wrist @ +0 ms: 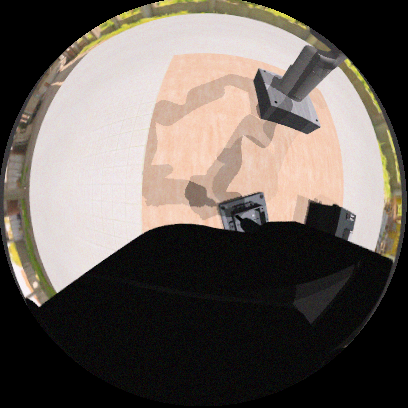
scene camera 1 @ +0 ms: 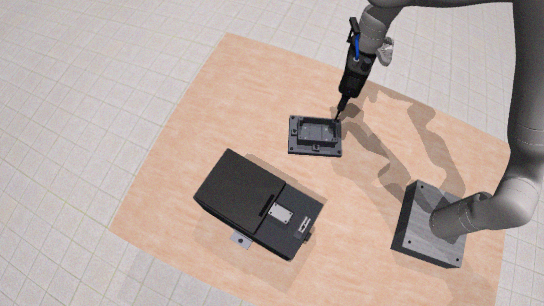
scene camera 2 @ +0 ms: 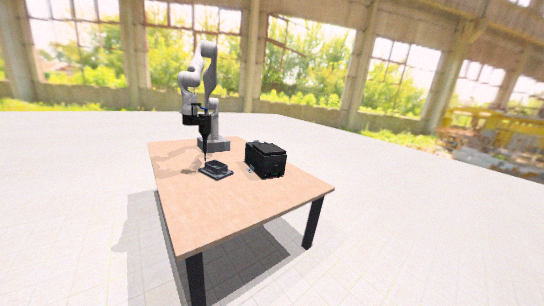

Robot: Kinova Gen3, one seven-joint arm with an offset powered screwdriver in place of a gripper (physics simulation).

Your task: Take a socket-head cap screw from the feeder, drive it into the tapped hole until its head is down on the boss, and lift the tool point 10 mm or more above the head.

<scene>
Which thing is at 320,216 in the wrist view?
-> A black screw feeder.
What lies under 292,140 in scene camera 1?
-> A flat flanged plate.
</scene>
